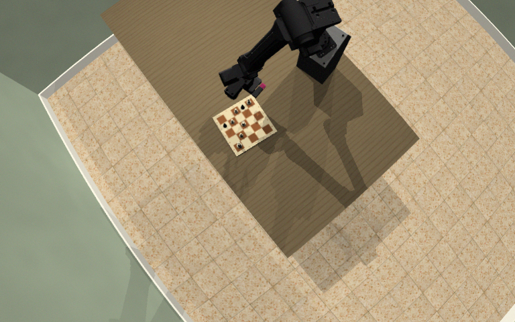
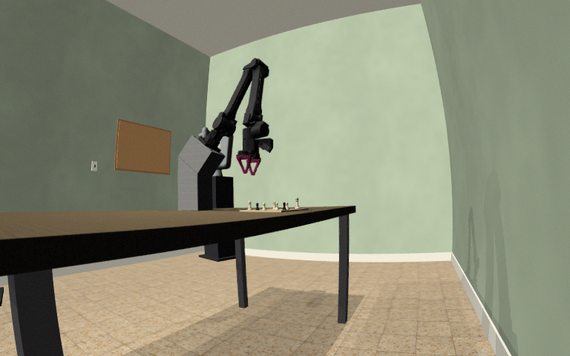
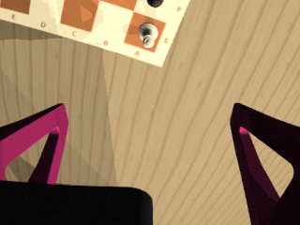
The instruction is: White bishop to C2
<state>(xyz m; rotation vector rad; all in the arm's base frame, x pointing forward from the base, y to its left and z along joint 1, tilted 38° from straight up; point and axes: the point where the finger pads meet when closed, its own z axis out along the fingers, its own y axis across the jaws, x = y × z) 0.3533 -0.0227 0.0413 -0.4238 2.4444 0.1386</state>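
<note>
The white bishop is 140 mm below my hand. From my hand the other things lie so: large white piece: 130 mm ahead, 170 mm to the left, 140 mm below; small chessboard: 70 mm ahead, 90 mm to the left, 170 mm below.
</note>
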